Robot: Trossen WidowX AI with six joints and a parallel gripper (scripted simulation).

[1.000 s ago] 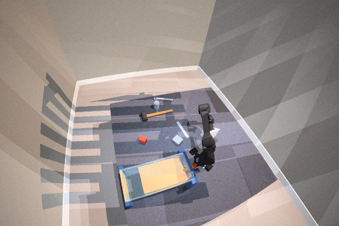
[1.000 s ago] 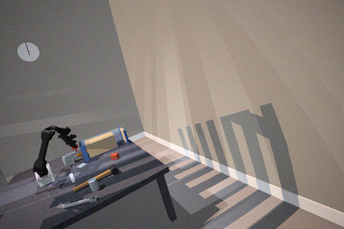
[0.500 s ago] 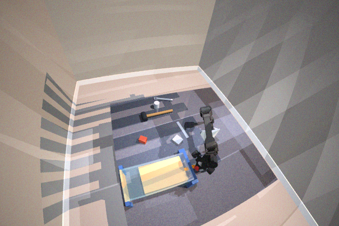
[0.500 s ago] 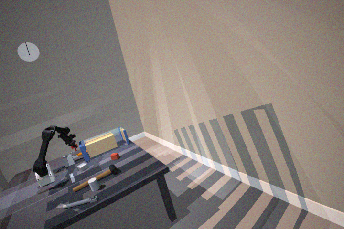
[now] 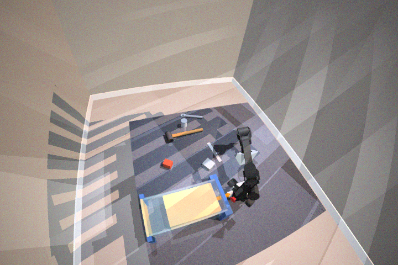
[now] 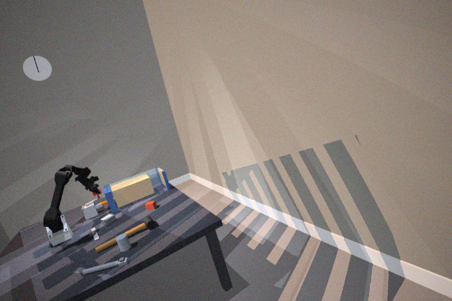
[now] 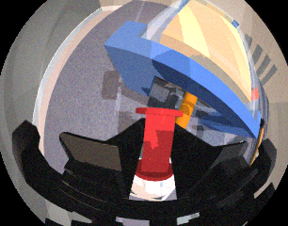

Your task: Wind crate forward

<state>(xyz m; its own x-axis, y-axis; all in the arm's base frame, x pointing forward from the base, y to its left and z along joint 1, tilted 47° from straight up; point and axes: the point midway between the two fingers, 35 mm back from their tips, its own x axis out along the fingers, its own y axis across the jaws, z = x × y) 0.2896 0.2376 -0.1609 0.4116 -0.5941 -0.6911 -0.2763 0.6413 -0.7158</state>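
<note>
The winch handle is 5 cm behind my gripper tip, 2 cm to the right of it and 3 cm below it. Round my gripper tip: red knob (2 cm behind); then blue frame (5 cm ahead, 6 cm to the right, 2 cm below); then winch (12 cm behind, 5 cm to the right, 10 cm below).
</note>
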